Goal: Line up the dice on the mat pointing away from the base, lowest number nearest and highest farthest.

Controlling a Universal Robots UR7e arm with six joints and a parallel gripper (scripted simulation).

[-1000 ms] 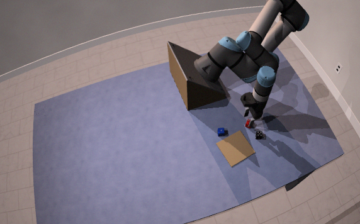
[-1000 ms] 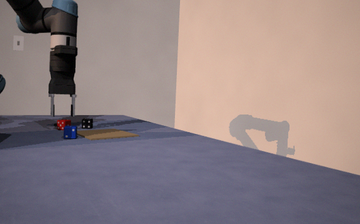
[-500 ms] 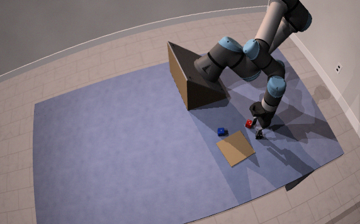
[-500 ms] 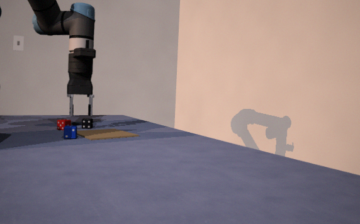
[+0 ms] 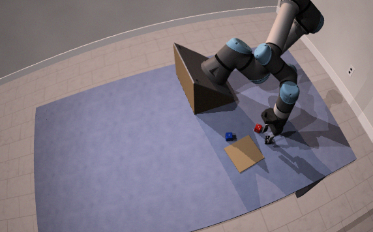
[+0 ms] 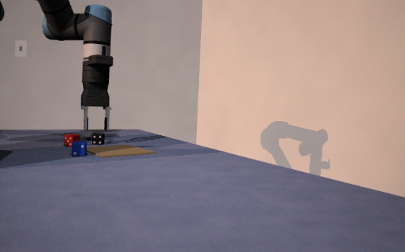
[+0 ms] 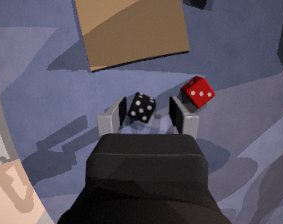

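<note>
The black die lies 40 mm below my hand, 10 mm to the left of it and 10 mm ahead of it. The rest, counted from my hand: red die 70 mm behind, 40 mm below, 10 mm to the right; blue die 170 mm to the right, 70 mm behind, 40 mm below; tan mat 120 mm to the right, 60 mm below, 30 mm ahead.
</note>
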